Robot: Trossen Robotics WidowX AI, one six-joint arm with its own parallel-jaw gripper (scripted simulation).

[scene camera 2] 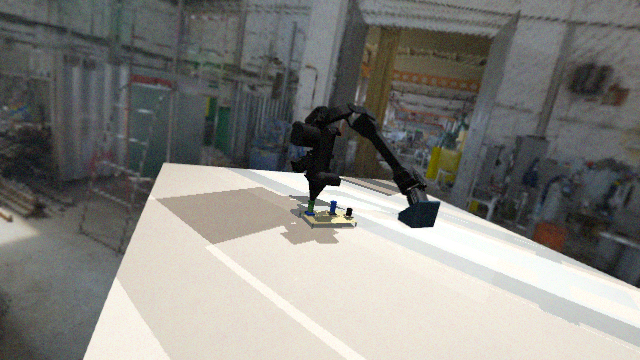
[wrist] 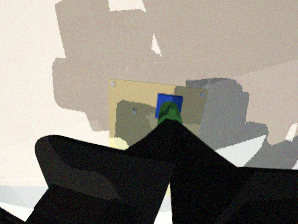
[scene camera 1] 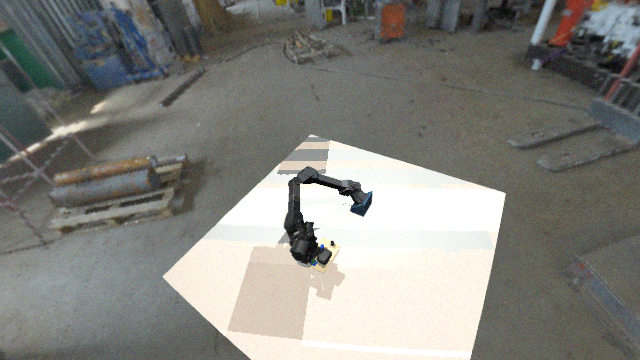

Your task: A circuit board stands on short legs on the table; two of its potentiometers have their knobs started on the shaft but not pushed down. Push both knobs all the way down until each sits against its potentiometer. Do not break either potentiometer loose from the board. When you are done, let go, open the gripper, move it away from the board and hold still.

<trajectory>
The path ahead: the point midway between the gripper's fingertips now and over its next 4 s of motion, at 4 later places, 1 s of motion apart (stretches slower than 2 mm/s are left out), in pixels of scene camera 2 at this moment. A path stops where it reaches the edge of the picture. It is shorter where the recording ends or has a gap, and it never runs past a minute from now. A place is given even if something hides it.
The gripper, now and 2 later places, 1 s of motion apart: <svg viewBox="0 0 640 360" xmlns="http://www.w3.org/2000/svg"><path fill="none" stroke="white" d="M311 200L312 199L352 192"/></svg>
</trajectory>
